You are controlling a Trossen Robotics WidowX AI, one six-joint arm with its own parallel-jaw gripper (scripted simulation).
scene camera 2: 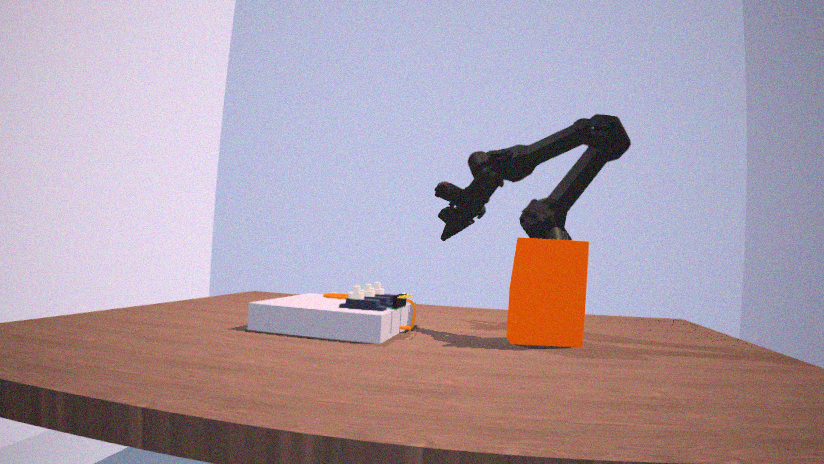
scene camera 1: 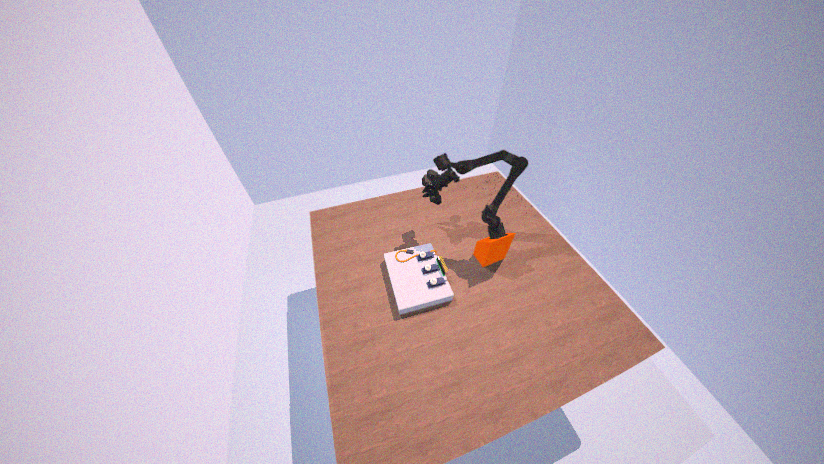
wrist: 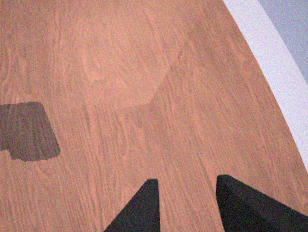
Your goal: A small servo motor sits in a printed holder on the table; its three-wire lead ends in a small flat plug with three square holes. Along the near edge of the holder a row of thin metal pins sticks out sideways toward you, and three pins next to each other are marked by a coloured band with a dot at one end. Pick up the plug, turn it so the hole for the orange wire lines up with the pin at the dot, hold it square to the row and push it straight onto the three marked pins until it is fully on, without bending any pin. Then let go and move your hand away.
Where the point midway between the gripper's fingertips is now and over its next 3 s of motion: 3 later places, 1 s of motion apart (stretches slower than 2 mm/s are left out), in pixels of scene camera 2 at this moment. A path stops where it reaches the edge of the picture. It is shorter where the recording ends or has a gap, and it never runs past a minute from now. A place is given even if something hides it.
My gripper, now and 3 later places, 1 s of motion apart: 444, 238; 411, 212; 389, 174; 367, 177
